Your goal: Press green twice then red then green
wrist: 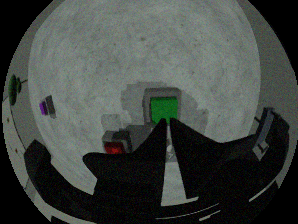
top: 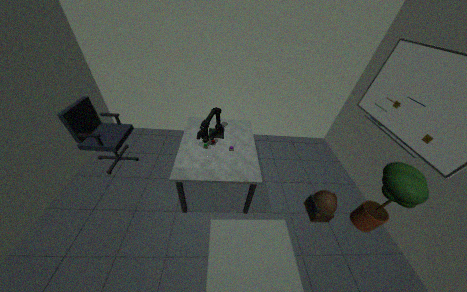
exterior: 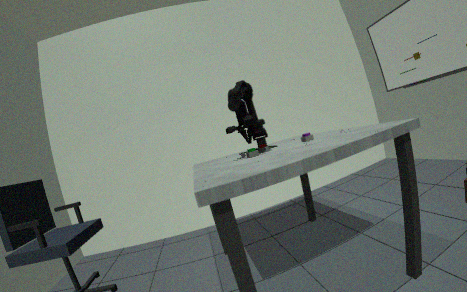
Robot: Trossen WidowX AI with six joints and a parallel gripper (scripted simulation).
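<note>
The green button lies 3 cm below my gripper tip. Round my gripper tip: red button: 7 cm behind, 9 cm to the left, 3 cm below.
</note>
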